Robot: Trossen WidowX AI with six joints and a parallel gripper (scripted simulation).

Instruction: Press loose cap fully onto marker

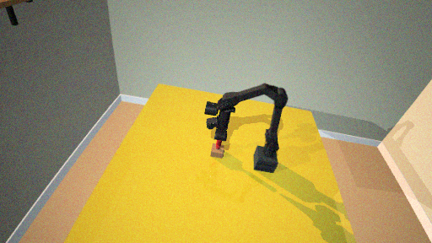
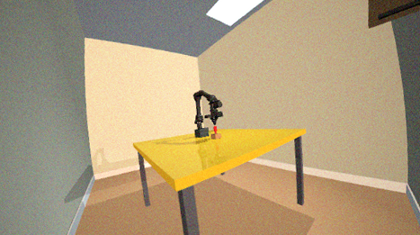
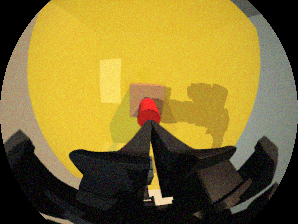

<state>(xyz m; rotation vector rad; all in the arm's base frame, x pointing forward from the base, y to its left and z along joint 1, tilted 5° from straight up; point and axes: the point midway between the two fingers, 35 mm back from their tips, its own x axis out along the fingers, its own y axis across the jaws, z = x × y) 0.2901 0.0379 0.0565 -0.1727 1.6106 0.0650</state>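
The marker cap is 40 mm below my gripper tip. Also, from my gripper tip: holder block 100 mm below.
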